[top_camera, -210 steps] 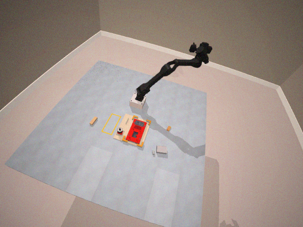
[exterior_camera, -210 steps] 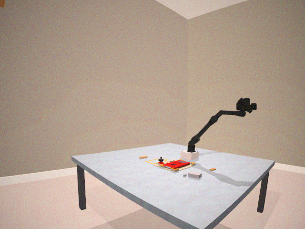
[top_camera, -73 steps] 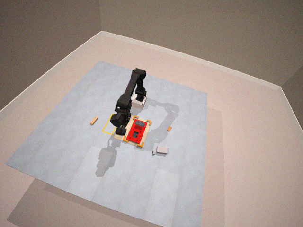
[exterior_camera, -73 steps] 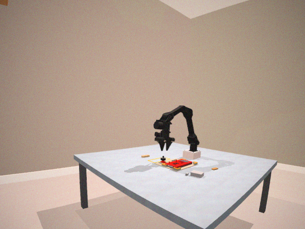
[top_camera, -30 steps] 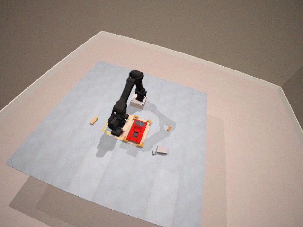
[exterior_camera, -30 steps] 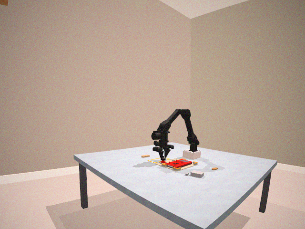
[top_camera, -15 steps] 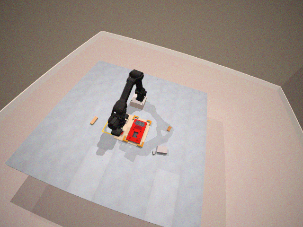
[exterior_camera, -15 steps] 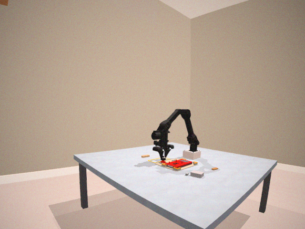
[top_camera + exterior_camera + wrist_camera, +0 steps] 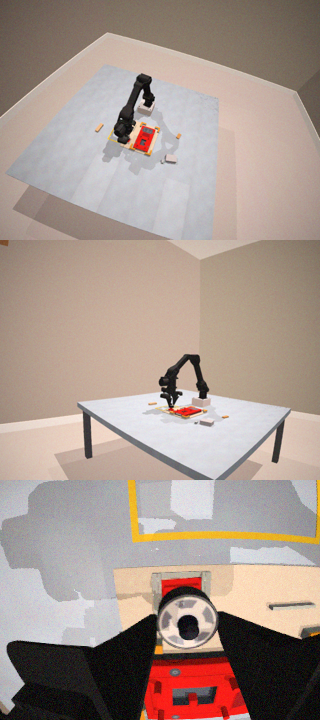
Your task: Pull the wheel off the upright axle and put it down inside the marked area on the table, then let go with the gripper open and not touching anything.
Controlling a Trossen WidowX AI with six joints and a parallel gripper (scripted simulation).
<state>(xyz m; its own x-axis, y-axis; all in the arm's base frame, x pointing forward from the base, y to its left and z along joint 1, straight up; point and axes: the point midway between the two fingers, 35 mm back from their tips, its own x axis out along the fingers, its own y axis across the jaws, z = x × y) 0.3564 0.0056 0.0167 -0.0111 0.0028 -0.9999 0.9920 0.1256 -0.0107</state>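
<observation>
The tan block lies 10 mm ahead of my gripper tip, 240 mm to the right of it and 40 mm below it. Also, from my gripper tip: wheel: right at my gripper tip; small cube: 40 mm ahead, 290 mm to the left, 40 mm below; grey block: 10 mm behind, 340 mm to the left, 30 mm below.
</observation>
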